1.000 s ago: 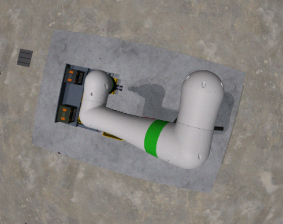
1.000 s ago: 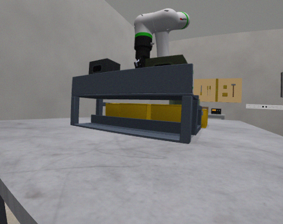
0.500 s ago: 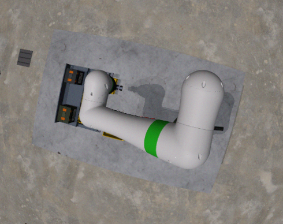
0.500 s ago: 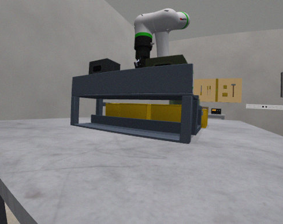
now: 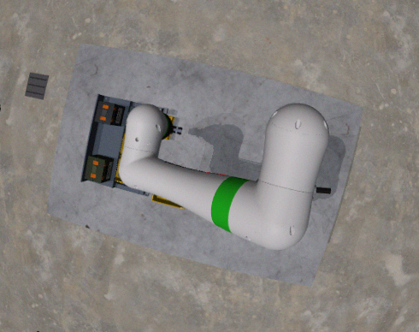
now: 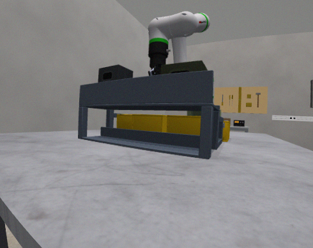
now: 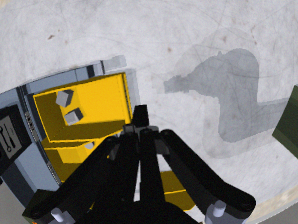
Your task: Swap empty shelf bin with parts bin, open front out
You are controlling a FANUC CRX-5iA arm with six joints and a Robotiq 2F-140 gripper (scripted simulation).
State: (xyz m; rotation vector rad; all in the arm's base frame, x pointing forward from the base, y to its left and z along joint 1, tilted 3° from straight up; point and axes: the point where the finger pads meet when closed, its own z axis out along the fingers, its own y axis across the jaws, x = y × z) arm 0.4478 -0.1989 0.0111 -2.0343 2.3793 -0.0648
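My hand is 16 cm short of the grey part, 12 cm above it and 5 cm to the left of it. The rest, counted from my hand: dark shelf (22 cm ahead, 8 cm to the left, 8 cm below); then black box (26 cm ahead, 5 cm to the right, 2 cm above).
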